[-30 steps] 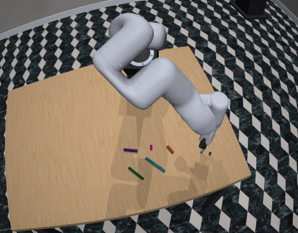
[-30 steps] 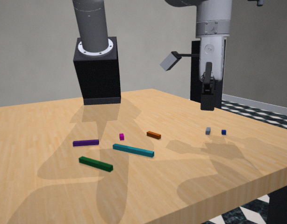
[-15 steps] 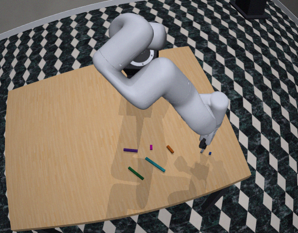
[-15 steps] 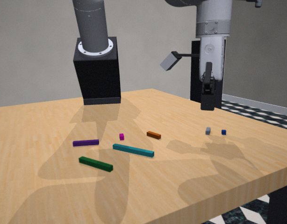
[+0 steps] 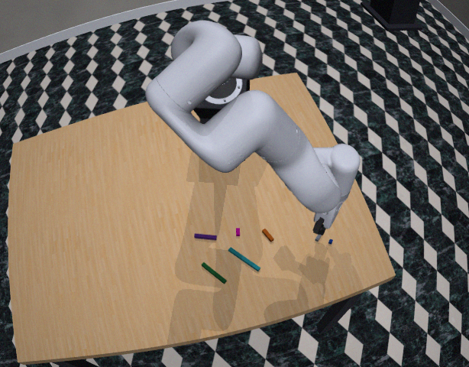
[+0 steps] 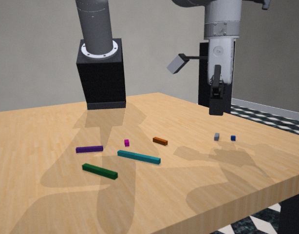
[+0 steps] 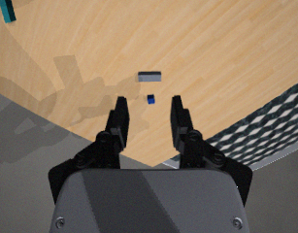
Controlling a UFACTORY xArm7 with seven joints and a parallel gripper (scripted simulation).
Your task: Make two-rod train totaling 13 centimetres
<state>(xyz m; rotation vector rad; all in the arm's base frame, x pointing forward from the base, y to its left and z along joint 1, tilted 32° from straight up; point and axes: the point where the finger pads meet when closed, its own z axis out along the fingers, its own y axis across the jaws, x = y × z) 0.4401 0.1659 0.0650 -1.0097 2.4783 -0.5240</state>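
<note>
The grey rod is 8 cm below my hand. From my hand the other things lie so: blue rod: 3 cm ahead, 3 cm to the left, 8 cm below; then turquoise rod: 22 cm to the right, 8 cm below; then orange rod: 5 cm behind, 13 cm to the right, 8 cm below.
</note>
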